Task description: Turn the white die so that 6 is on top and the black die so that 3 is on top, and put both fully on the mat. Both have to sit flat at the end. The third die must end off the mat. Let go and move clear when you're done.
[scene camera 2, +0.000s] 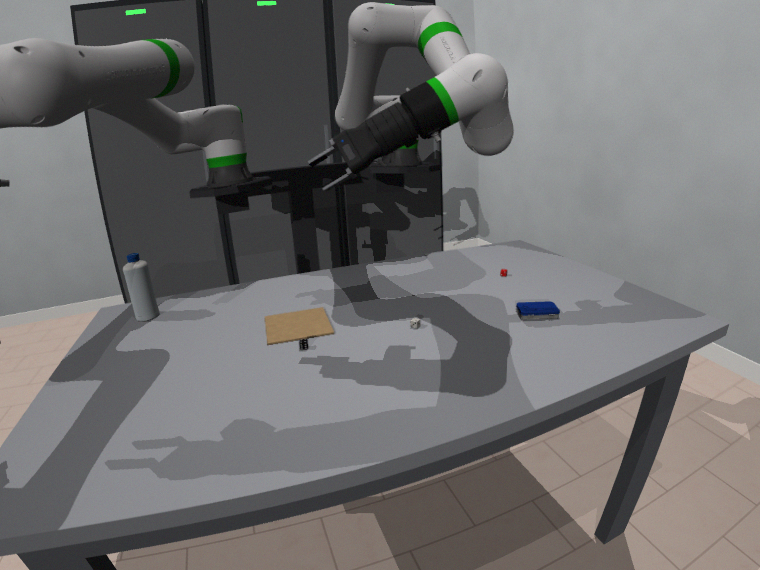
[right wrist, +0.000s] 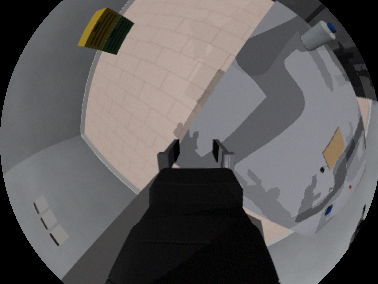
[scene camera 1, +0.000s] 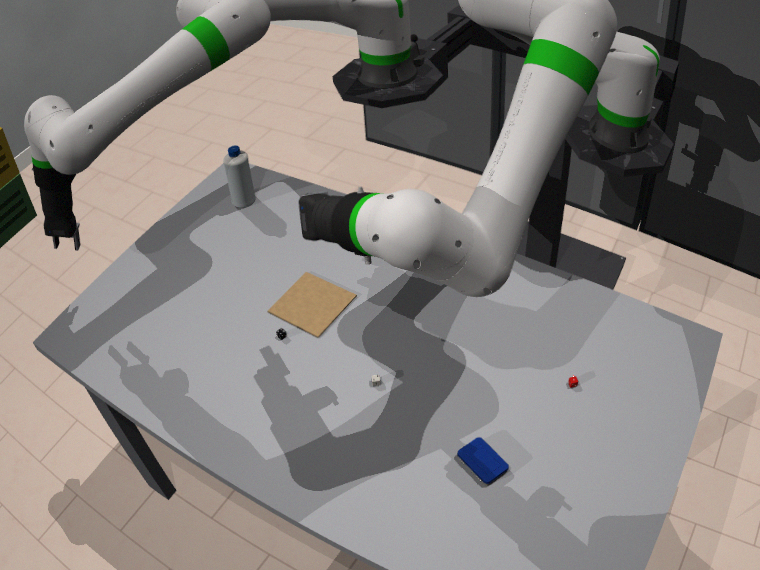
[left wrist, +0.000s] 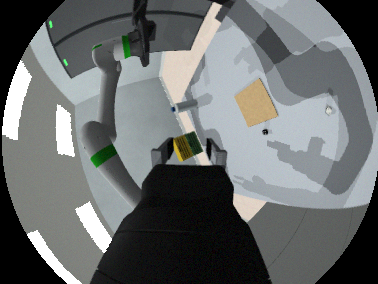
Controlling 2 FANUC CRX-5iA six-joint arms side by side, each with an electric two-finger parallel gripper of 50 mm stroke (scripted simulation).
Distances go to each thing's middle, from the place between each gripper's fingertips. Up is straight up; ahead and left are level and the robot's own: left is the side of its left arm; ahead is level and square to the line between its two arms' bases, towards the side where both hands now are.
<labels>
Right now my left hand (scene camera 1: 306, 211) is 60 mm past the tan mat (scene camera 1: 312, 304), 80 mm to the left of it and 320 mm above it. The rest, counted from my left hand: blue-topped box (scene camera 1: 477, 456) 160 mm ahead, 410 mm to the left, 320 mm below; grey bottle (scene camera 2: 136, 271) 290 mm behind, 450 mm to the right, 250 mm below.
Right now the grey bottle is 47 cm behind my right hand (scene camera 1: 67, 246), 15 cm to the left of it and 12 cm below it. Round my right hand: tan mat (52 cm to the left, 24 cm behind, 20 cm below); then blue-topped box (101 cm to the left, 19 cm below, 3 cm behind).
</labels>
